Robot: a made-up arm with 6 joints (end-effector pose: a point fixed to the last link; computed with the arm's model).
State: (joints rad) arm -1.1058 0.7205 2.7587 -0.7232 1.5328 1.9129
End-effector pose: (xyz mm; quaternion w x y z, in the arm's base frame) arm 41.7 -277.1 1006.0 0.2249 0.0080 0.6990 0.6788
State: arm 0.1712 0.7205 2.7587 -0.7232 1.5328 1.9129
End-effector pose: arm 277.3 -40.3 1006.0 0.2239 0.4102 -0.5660 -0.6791
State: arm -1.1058 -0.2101 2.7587 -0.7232 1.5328 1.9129
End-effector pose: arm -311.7 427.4 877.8 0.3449 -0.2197 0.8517 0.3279
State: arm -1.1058 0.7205 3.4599 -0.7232 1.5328 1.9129
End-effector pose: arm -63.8 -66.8 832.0 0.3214 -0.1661 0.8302 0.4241
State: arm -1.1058 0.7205 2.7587 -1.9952 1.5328 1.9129
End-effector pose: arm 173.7 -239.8 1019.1 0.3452 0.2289 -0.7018 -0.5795
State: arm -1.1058 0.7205 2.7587 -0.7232 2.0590 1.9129
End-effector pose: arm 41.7 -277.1 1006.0 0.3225 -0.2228 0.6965 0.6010
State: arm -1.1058 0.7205 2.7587 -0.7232 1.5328 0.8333
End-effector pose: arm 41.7 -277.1 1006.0 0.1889 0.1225 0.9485 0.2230
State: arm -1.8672 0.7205 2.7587 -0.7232 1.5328 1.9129
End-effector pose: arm -161.0 -229.3 1006.0 0.4611 0.2671 0.6460 0.5466
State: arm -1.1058 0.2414 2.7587 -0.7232 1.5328 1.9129
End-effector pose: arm -147.2 99.6 1033.2 0.2946 -0.1122 0.7991 0.5120
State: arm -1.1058 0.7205 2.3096 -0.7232 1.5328 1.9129
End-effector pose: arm 126.6 -446.3 1017.7 0.1479 0.1203 0.5688 0.8001
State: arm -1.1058 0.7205 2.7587 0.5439 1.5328 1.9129
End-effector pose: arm -24.0 -173.4 944.4 0.7057 0.2409 0.4243 0.5137
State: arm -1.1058 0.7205 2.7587 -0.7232 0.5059 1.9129
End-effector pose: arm 41.7 -277.1 1006.0 0.0030 -0.4422 -0.5681 -0.6940
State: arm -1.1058 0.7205 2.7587 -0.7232 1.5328 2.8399
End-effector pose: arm 41.7 -277.1 1006.0 0.2048 -0.0934 0.3218 0.9197
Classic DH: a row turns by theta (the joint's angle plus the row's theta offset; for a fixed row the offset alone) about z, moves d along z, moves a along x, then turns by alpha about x. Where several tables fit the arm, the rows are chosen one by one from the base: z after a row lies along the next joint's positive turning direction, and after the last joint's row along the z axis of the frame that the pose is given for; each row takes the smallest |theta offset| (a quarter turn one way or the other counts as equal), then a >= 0, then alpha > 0; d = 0 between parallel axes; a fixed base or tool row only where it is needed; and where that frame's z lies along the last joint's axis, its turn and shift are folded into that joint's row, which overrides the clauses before.
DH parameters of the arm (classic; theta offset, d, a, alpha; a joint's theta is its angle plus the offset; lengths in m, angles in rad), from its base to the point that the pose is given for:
joint 1: 0 0.157 0 -1.5708
joint 2: -1.5708 0 0.586 3.1416
joint 3: 0 0 0 -1.5708
joint 4: 0 -0.419 0 1.5708
joint 5: 0 0.116 0 -1.5708
joint 6: 1.5708 0 0 1.5708
tool (fixed): -1.5708 0 0 0

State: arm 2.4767 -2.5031 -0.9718 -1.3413 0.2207 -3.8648
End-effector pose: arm 189.3 -114.9 100.7 0.6137 0.4399 -0.4638 0.4634
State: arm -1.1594 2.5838 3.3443 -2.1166 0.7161 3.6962
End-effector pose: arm 327.9 -601.1 -123.2 0.4413 -0.4521 0.3818 -0.6747
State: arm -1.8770 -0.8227 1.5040 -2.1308 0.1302 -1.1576
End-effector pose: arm 253.3 596.8 927.9 0.6790 0.2854 -0.3144 0.5989
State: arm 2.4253 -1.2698 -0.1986 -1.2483 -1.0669 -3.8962
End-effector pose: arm 222.0 -144.5 645.8 0.0211 0.2186 -0.7767 0.5903
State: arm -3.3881 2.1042 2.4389 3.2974 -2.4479 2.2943
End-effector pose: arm -906.8 110.0 -20.3 0.4396 -0.8645 0.0685 -0.2338
